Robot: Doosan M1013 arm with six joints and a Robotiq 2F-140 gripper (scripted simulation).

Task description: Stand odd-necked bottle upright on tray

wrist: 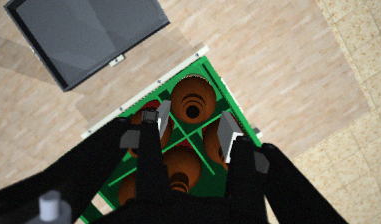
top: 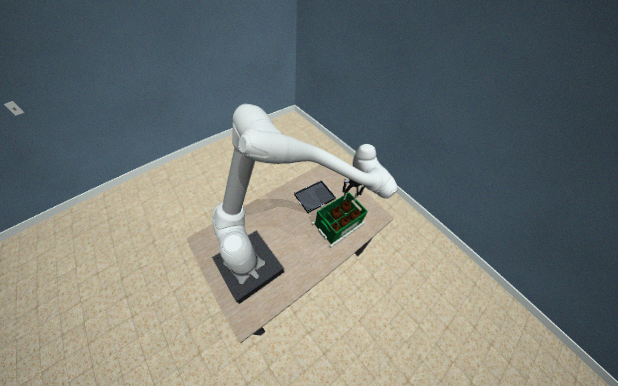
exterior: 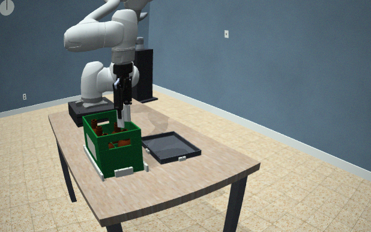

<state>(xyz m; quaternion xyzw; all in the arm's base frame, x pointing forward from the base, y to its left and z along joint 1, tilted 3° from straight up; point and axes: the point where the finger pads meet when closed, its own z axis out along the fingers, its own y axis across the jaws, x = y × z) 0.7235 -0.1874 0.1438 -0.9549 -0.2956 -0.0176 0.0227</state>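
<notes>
My gripper is now 130 mm above the brown bottle. The rest, counted from my hand: dark tray (40 mm behind, 250 mm to the left, 200 mm below); then green crate (100 mm behind, 30 mm to the right, 130 mm below).
</notes>
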